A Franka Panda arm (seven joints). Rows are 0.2 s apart.
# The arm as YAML. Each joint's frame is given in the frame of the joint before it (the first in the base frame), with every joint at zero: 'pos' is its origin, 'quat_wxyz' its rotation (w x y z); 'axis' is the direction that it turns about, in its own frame. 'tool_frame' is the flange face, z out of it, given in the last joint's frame.
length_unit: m
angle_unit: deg
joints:
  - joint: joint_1
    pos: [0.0, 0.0, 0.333]
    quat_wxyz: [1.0, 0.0, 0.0, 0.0]
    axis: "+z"
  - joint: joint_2
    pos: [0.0, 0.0, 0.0]
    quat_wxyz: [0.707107, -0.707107, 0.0, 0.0]
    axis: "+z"
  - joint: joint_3
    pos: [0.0, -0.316, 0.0]
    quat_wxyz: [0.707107, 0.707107, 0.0, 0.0]
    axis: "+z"
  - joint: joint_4
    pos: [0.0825, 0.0, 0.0]
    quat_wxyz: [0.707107, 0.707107, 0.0, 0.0]
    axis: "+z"
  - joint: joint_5
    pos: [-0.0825, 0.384, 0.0]
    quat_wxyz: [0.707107, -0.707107, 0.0, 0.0]
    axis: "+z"
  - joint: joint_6
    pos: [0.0, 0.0, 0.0]
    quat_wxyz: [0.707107, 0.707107, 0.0, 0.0]
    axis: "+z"
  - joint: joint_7
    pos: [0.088, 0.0, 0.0]
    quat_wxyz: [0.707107, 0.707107, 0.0, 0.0]
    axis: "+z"
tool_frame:
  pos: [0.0, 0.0, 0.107]
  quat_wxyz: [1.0, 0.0, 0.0, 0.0]
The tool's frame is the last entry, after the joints.
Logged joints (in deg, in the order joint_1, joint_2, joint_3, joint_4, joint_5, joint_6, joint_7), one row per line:
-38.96, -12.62, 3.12, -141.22, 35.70, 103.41, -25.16
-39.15, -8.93, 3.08, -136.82, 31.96, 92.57, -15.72
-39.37, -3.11, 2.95, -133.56, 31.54, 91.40, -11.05
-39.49, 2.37, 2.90, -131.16, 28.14, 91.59, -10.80
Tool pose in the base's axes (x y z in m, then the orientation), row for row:
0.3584, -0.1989, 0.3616, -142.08, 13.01, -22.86
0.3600, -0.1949, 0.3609, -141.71, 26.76, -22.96
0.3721, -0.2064, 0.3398, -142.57, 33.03, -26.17
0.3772, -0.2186, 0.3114, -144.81, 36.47, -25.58
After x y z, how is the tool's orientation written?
As angles about the fixed x, y, z axes (roll, pitch, yaw), in degrees.
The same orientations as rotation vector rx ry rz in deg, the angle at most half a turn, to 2 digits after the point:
-136.42, 33.19, 6.13
-131.04, 38.07, 22.30
-127.55, 43.47, 28.44
-128.17, 43.52, 33.80

